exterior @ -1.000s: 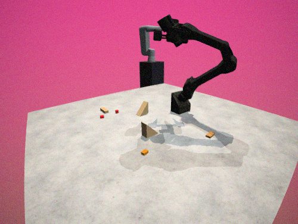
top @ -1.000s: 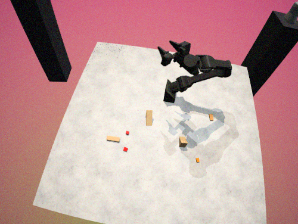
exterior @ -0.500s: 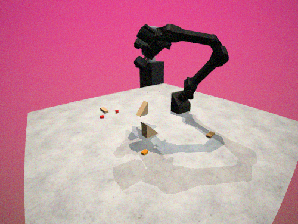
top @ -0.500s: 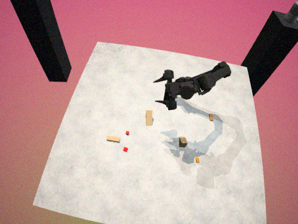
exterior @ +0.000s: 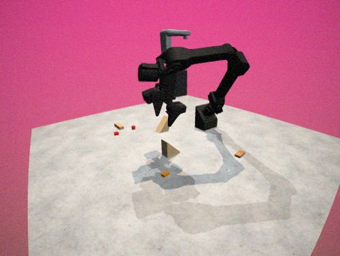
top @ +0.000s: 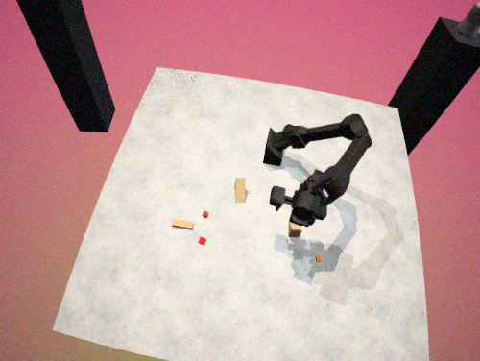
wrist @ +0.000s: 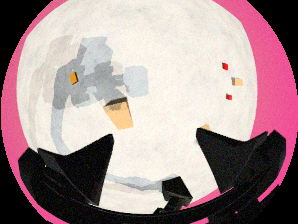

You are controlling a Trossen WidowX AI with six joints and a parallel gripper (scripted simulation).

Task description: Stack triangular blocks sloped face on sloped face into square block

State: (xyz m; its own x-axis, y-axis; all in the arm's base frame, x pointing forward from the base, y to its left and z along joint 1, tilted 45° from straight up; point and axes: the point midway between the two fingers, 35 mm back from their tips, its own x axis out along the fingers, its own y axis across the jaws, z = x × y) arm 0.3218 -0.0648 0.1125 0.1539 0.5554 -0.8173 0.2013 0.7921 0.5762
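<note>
Right now the tan triangular block is 20 mm ahead of my gripper tip, 40 mm to the left of it and 110 mm below it. Also, from my gripper tip: small orange cube (110 mm ahead, 130 mm to the left, 120 mm below).
</note>
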